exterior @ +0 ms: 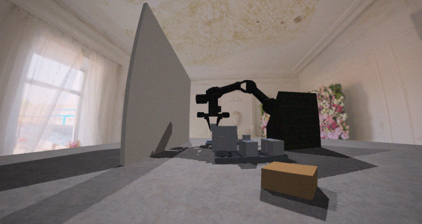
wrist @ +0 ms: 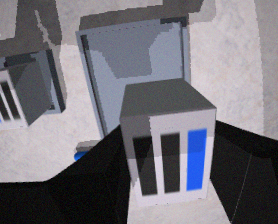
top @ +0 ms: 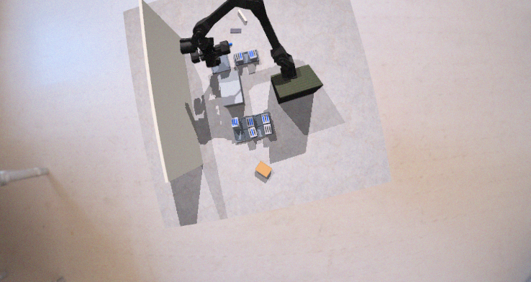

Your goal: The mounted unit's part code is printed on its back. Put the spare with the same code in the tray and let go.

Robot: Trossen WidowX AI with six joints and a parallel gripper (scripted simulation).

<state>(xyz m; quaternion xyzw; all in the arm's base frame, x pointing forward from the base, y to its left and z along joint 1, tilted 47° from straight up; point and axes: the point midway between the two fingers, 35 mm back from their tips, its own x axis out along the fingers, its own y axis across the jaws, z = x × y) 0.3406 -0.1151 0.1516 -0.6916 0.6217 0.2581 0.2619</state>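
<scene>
Right now my gripper tip is 80 mm above the flat grey tray and 10 mm past it. Round my gripper tip: unit (190 mm to the left, 50 mm behind, 30 mm below); grey spare block (20 mm above); rack (150 mm behind, 70 mm below, 20 mm to the left).
</scene>
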